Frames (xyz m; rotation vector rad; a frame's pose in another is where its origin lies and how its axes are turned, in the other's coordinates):
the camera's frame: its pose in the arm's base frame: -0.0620 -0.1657 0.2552 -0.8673 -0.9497 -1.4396
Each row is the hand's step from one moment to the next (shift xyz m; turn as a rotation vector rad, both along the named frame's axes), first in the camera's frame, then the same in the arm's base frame.
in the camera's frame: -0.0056 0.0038 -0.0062 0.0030 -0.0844 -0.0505
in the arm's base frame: 0.0043 -0.0035 -0.0073 -0.0840 -0.0454 -0.0238
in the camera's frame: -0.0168 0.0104 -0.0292 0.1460 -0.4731 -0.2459
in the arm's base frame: 0.0119 -0.0203 -0.0262 -0.4813 -0.2720 -0.0007
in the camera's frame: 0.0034 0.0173 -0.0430 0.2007 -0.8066 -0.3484
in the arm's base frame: 0.0173 -0.0412 -0.0128 -0.8173 -0.3795 -0.0169
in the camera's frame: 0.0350 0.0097 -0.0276 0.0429 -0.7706 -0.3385
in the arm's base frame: 0.0071 -0.0395 0.0217 -0.7690 -0.3083 -0.1543
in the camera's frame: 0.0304 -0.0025 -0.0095 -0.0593 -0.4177 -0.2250
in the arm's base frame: -0.0048 -0.0208 0.0238 -0.4100 -0.1722 -0.1757
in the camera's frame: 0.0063 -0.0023 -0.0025 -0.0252 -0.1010 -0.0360
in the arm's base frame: -0.0028 -0.0047 0.0046 -0.0984 -0.0204 -0.0450
